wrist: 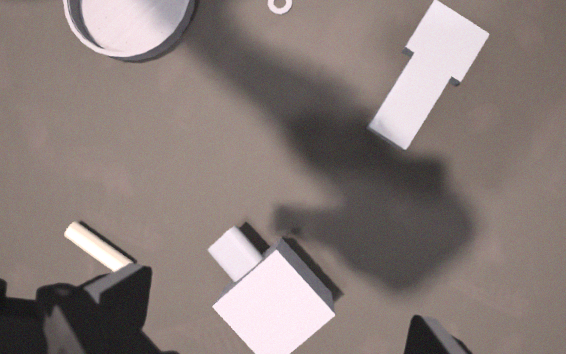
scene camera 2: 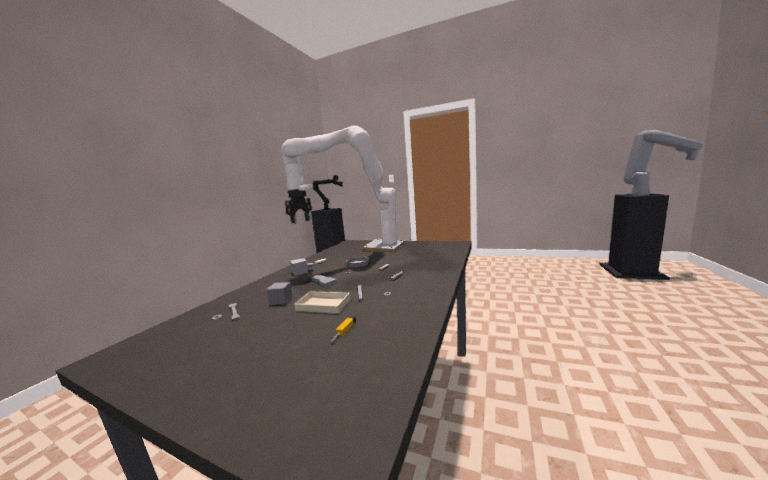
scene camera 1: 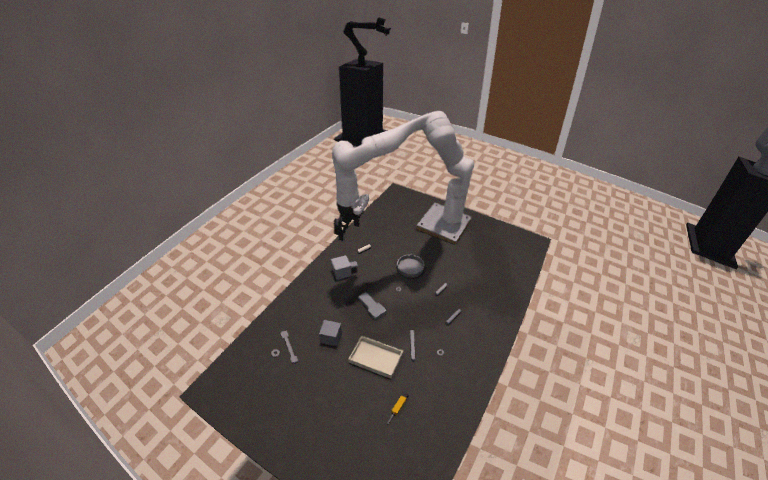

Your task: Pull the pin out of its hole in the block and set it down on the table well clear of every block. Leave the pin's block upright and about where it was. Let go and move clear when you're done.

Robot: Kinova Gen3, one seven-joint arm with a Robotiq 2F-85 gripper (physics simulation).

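Where they show: gripper, between the fingertips: (wrist: 276,320) (scene camera 2: 301,222) (scene camera 1: 349,233); arm's base, origin of its link: (scene camera 2: 389,241) (scene camera 1: 452,217).
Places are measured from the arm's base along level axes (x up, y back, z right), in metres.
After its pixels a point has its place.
Observation:
A light grey block (scene camera 1: 341,266) {x 0.034, y -0.549, z 0.256 m} (scene camera 2: 298,267) {x 0.010, y -0.558, z 0.251 m} (wrist: 275,305) {x 0.034, y -0.532, z 0.266 m} stands upright near the table's left edge. A short, thick grey pin (scene camera 1: 353,266) {x 0.007, y -0.504, z 0.230 m} (wrist: 234,252) {x 0.010, y -0.494, z 0.237 m} sticks out sideways from one side face of it; its inner end is hidden in the block. My gripper (scene camera 1: 348,229) {x 0.217, y -0.537, z 0.213 m} (scene camera 2: 300,219) {x 0.217, y -0.537, z 0.213 m} (wrist: 276,320) {x 0.217, y -0.537, z 0.213 m} is open and empty, high above the table. In the wrist view its two fingers stand far apart, on either side of the block and well above it. A second grey block (scene camera 1: 330,332) {x 0.034, y -0.829, z 0.117 m} (scene camera 2: 279,293) {x 0.016, y -0.841, z 0.106 m} stands farther from the robot's base.
A cream rod (scene camera 1: 364,248) {x -0.012, y -0.374, z 0.256 m} (scene camera 2: 320,260) {x -0.012, y -0.377, z 0.255 m} (wrist: 97,246) {x -0.011, y -0.373, z 0.257 m} lies near the pin's block. A grey T-shaped piece (scene camera 1: 371,305) {x -0.008, y -0.629, z 0.073 m} (scene camera 2: 323,280) {x -0.008, y -0.645, z 0.058 m} (wrist: 425,75) {x -0.008, y -0.623, z 0.076 m} and a round dish (scene camera 1: 408,275) {x -0.015, y -0.420, z 0.023 m} (wrist: 107,51) {x -0.004, y -0.361, z 0.092 m} are nearby. Farther off are a cream tray (scene camera 1: 369,368) {x -0.011, y -0.862, z -0.054 m} (scene camera 2: 321,309) {x -0.015, y -0.860, z -0.075 m} and a yellow screwdriver (scene camera 1: 399,404) {x -0.008, y -0.931, z -0.202 m} (scene camera 2: 344,326) {x -0.008, y -0.944, z -0.206 m}.

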